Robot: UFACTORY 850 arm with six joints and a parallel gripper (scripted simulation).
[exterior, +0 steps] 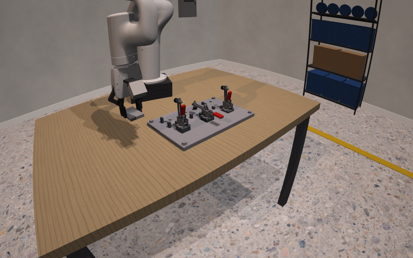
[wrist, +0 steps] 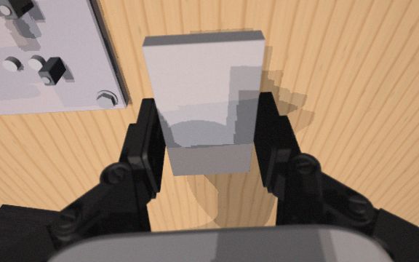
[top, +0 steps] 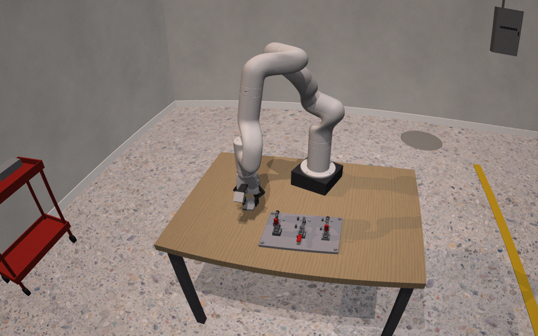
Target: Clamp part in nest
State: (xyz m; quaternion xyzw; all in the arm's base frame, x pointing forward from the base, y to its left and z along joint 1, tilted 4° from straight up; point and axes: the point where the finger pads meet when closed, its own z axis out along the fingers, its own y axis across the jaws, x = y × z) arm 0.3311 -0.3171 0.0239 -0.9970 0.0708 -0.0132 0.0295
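Right now the grey fixture plate is 100 mm ahead of my hand, 240 mm to the left of it and 100 mm below it. The rest, counted from my hand: flat grey part: 20 mm below.
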